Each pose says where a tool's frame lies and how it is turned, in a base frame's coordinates. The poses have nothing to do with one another.
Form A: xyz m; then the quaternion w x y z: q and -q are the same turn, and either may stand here.
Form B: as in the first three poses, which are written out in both.
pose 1, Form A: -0.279 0.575 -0.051 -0.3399 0.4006 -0.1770 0.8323
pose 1, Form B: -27.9 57.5 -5.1 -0.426 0.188 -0.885 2.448
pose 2, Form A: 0.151 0.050 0.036 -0.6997 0.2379 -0.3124 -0.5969
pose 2, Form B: 15.1 5.0 3.6 -0.333 0.437 0.835 1.592
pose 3, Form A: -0.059 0.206 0.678 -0.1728 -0.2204 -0.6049 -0.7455
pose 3, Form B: -5.9 20.6 67.8 0.224 0.614 0.757 2.794
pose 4, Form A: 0.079 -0.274 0.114 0.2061 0.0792 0.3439 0.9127
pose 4, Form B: 7.9 -27.4 11.4 0.081 0.351 0.933 2.726
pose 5, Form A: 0.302 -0.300 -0.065 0.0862 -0.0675 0.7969 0.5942
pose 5, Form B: 30.2 -30.0 -6.5 -0.068 0.800 0.596 2.969
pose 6, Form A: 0.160 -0.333 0.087 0.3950 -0.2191 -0.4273 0.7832
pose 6, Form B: 16.0 -33.3 8.7 -0.238 -0.465 0.853 2.329
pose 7, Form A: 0.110 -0.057 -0.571 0.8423 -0.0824 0.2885 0.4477
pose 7, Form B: 11.0 -5.7 -57.1 -0.153 0.535 0.831 1.138
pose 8, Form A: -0.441 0.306 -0.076 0.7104 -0.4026 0.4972 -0.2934
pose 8, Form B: -44.1 30.6 -7.6 -0.572 0.706 -0.417 1.562
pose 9, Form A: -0.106 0.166 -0.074 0.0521 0.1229 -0.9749 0.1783
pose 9, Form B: -10.6 16.6 -7.4 0.123 -0.976 0.179 3.037
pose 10, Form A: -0.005 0.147 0.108 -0.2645 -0.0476 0.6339 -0.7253
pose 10, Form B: -0.5 14.7 10.8 0.049 -0.657 0.752 2.606
